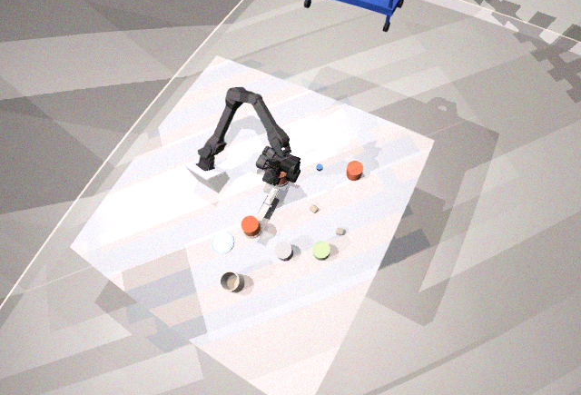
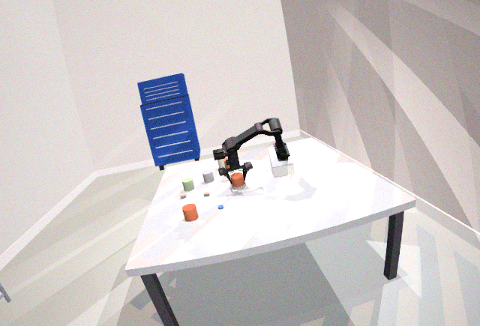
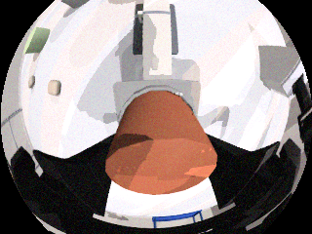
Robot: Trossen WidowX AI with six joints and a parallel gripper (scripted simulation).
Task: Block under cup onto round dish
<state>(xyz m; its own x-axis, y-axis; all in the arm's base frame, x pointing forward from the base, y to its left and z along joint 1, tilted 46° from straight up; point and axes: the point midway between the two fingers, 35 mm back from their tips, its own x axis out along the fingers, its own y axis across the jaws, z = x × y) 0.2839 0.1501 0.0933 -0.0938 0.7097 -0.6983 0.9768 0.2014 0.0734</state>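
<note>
Now: the balance beam 30 mm ahead of my gripper tip, 130 mm to the right of it and 30 mm below it. Round my gripper tip: pale teal block: 10 mm below; small blue disc: 100 mm ahead, 150 mm to the left, 60 mm below; orange cup: 50 mm ahead, 270 mm to the right, 30 mm above.
</note>
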